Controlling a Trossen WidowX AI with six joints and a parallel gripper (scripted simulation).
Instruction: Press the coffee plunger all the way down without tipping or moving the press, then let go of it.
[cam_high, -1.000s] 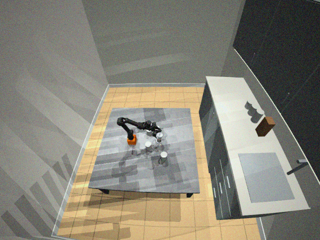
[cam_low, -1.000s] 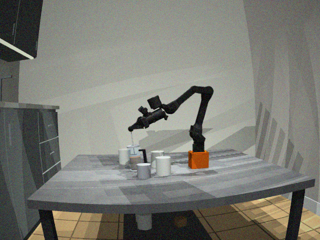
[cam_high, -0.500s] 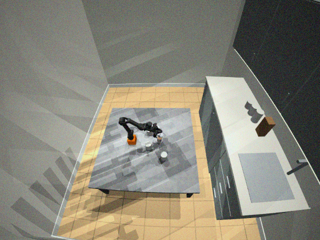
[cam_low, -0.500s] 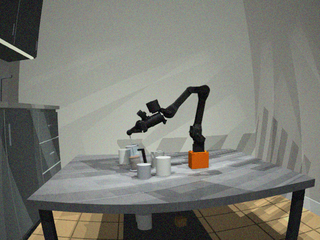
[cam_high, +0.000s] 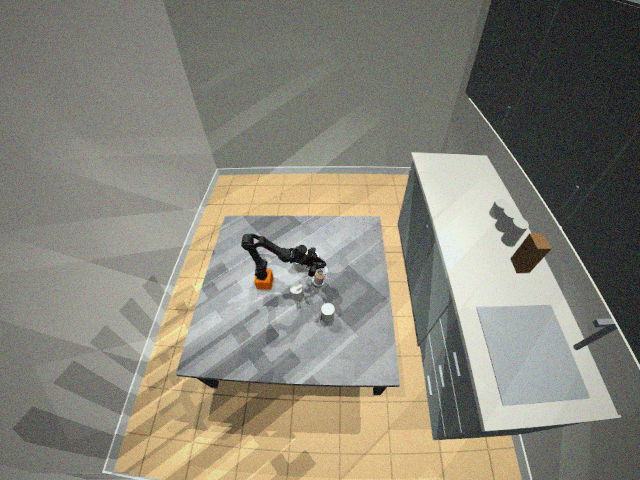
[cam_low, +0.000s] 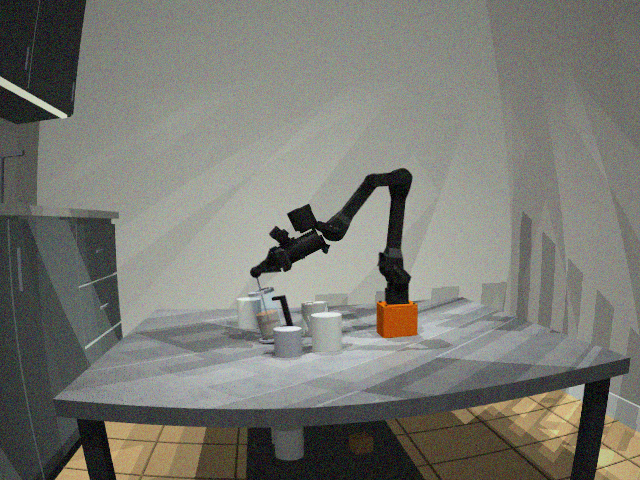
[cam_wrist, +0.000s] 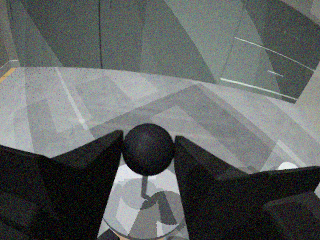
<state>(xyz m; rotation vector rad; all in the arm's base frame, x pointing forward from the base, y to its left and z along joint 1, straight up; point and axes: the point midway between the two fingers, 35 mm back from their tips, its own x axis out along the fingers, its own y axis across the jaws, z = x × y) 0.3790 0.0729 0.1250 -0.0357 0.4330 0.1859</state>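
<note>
Right now the glass coffee press is 100 mm below my gripper tip and 40 mm behind it.
</note>
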